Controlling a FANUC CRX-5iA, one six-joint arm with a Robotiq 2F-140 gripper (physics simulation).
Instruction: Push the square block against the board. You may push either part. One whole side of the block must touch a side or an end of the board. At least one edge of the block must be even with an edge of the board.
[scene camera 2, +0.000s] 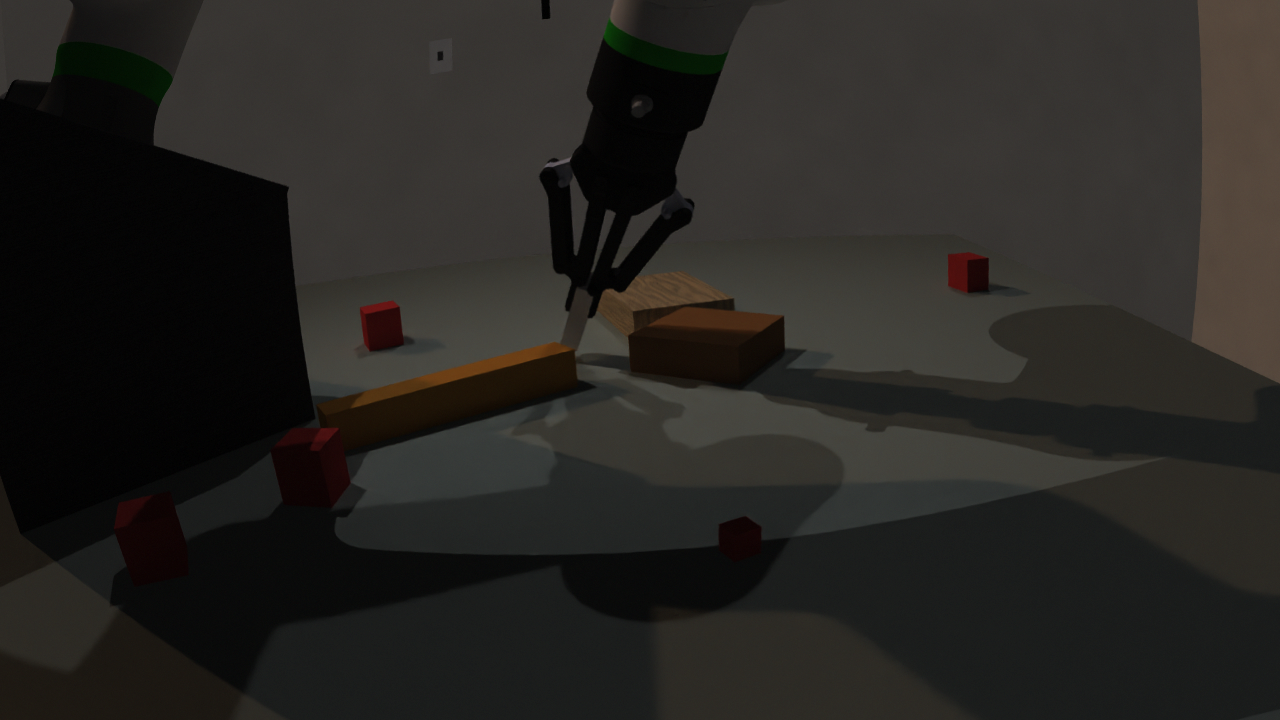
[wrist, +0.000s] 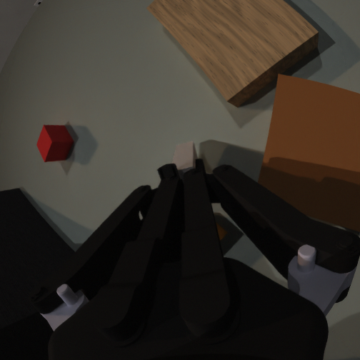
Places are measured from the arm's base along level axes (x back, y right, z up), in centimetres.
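Where they show: gripper, between the fingertips: (scene camera 2: 571, 339); arm's base, origin of its link: (scene camera 2: 86, 155).
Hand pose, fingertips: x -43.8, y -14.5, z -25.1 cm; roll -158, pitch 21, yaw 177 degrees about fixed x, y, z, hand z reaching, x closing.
Things, the pixels of their centre, and the offset from my fingertips.
- square block, middle of its body: (scene camera 2: 710, 342) dz -0.1, dx -11.9, dy +3.1 cm
- wood-grained board, middle of its body: (scene camera 2: 661, 304) dz -0.1, dx -8.0, dy -11.4 cm
- long orange bar, middle of its body: (scene camera 2: 446, 395) dz -0.1, dx +8.8, dy +13.3 cm
- red cube, middle of its body: (scene camera 2: 381, 325) dz +0.3, dx +21.4, dy -9.3 cm
The square block (scene camera 2: 684, 353) (wrist: 312, 135) is orange-brown and lies flat. The wood-grained board (scene camera 2: 671, 289) (wrist: 232, 42) lies flat behind it in the scene view. In the wrist view the block's corner is close to the board's edge, and the two stand at an angle, not side to side; whether the corner touches is unclear. My gripper (scene camera 2: 575, 329) (wrist: 188, 156) is shut and empty, tilted, with its pale tips low over the table. They are left of the block, apart from it, and beside the right end of a long orange bar (scene camera 2: 452, 394).
The bar shows slightly between the gripper links in the wrist view. A red cube (scene camera 2: 382, 326) (wrist: 55, 143) stands at back left, others (scene camera 2: 310, 468) (scene camera 2: 152, 540) at front left, one (scene camera 2: 740, 538) in front and one (scene camera 2: 967, 272) at back right. A large black box (scene camera 2: 152, 313) stands left.
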